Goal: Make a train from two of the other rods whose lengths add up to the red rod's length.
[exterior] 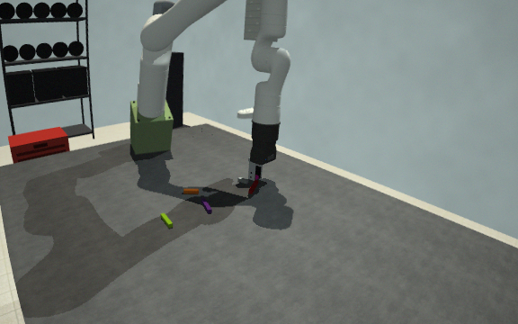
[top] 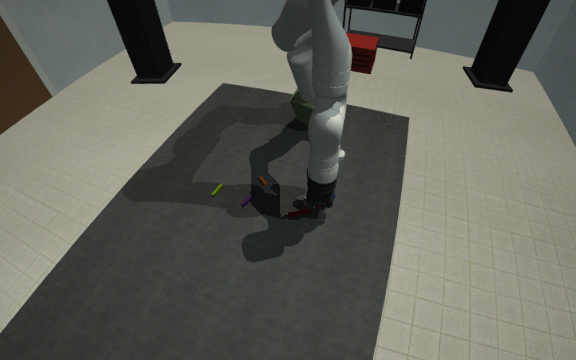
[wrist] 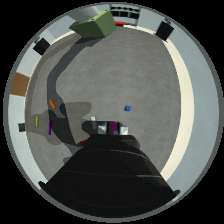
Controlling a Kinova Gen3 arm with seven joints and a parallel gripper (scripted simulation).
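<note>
My gripper is now 1 cm above the magenta rod. From my hand the other things lie so: blue rod: 4 cm behind, 4 cm to the left, 1 cm below; grey rod: 1 cm behind, 4 cm to the right, 1 cm below; red rod: 3 cm ahead, 6 cm to the right, 1 cm below.
</note>
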